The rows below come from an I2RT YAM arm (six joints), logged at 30 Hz.
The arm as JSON. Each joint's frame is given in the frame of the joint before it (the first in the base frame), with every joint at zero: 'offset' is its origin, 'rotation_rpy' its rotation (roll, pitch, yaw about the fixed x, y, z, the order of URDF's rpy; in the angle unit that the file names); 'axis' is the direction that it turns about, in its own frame. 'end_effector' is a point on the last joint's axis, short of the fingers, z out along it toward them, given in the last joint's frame.
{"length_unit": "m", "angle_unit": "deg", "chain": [
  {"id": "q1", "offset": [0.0, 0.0, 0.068], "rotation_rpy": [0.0, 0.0, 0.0], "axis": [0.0, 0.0, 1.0]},
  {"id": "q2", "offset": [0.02, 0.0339, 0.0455], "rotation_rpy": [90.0, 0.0, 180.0], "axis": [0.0, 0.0, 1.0]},
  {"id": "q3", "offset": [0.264, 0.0, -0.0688], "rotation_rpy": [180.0, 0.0, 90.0], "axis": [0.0, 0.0, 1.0]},
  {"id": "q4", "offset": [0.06, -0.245, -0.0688], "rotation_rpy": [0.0, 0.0, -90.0], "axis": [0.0, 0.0, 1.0]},
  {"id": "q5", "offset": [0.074, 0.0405, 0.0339], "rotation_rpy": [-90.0, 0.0, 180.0], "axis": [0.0, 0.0, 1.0]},
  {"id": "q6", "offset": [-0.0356, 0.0, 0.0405], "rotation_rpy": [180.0, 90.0, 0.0], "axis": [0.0, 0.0, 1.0]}
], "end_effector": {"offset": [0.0, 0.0, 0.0], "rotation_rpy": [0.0, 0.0, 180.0]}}
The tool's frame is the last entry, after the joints.
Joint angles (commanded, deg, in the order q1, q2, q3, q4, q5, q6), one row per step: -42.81, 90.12, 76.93, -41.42, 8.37, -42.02; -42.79, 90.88, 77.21, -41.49, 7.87, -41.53; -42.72, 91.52, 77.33, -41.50, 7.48, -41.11; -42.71, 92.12, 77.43, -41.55, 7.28, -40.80; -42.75, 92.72, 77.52, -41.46, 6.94, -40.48; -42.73, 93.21, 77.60, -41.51, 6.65, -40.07; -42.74, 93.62, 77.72, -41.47, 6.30, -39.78; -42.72, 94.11, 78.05, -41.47, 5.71, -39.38; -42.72, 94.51, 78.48, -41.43, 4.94, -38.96; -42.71, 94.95, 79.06, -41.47, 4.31, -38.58; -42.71, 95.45, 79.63, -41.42, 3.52, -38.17; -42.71, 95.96, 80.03, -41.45, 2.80, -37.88; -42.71, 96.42, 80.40, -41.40, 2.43, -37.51; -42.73, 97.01, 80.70, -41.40, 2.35, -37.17; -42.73, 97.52, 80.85, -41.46, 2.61, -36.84; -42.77, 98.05, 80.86, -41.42, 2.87, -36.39; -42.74, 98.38, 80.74, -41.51, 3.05, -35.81; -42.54, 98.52, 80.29, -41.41, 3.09, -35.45
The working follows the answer.
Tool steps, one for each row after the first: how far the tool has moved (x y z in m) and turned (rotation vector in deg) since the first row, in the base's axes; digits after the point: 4 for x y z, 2 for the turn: 0.0023, -0.0015, -0.0028, 0.83, -0.11, -0.09; 0.0043, -0.0025, -0.0057, 1.56, -0.14, -0.14; 0.0058, -0.0036, -0.0086, 2.16, 0.00, -0.28; 0.0073, -0.0050, -0.0114, 2.75, -0.03, -0.39; 0.0086, -0.0058, -0.0139, 3.37, -0.05, -0.56; 0.0097, -0.0067, -0.0155, 3.85, -0.19, -0.61; 0.0115, -0.0077, -0.0166, 4.46, -0.59, -0.60; 0.0133, -0.0087, -0.0166, 5.03, -1.25, -0.52; 0.0152, -0.0099, -0.0160, 5.48, -1.84, -0.46; 0.0174, -0.0112, -0.0158, 6.04, -2.55, -0.36; 0.0193, -0.0123, -0.0167, 6.69, -2.96, -0.20; 0.0209, -0.0135, -0.0174, 7.08, -3.30, -0.31; 0.0225, -0.0150, -0.0193, 7.44, -3.28, -0.58; 0.0235, -0.0162, -0.0216, 7.67, -2.98, -1.03; 0.0243, -0.0176, -0.0247, 7.97, -2.69, -1.62; 0.0248, -0.0178, -0.0274, 8.41, -2.44, -2.20; 0.0253, -0.0167, -0.0306, 8.83, -2.20, -2.36
Tool pose at each row, in the base's axes (x y z in m, rotation vector in deg; rounded; the steps above come from the unrounded poses): 0.2430, -0.2322, 0.2910, 4.66, 154.07, -41.48; 0.2453, -0.2337, 0.2882, 5.03, 154.28, -40.37; 0.2473, -0.2346, 0.2852, 5.29, 154.53, -39.40; 0.2488, -0.2358, 0.2823, 5.57, 154.91, -38.67; 0.2503, -0.2372, 0.2795, 5.89, 155.11, -37.90; 0.2516, -0.2380, 0.2771, 6.27, 155.33, -37.11; 0.2527, -0.2389, 0.2754, 6.52, 155.37, -36.45; 0.2545, -0.2398, 0.2744, 6.78, 155.19, -35.54; 0.2563, -0.2408, 0.2744, 7.03, 154.73, -34.61; 0.2582, -0.2420, 0.2749, 7.27, 154.31, -33.87; 0.2604, -0.2434, 0.2751, 7.49, 153.79, -32.96; 0.2623, -0.2445, 0.2742, 7.58, 153.57, -31.96; 0.2639, -0.2457, 0.2736, 7.92, 153.38, -31.41; 0.2655, -0.2472, 0.2717, 8.37, 153.55, -31.00; 0.2665, -0.2484, 0.2694, 8.93, 153.97, -30.88; 0.2673, -0.2497, 0.2663, 9.70, 154.42, -30.69; 0.2677, -0.2500, 0.2636, 10.52, 154.85, -30.31; 0.2683, -0.2488, 0.2604, 10.76, 155.23, -29.83

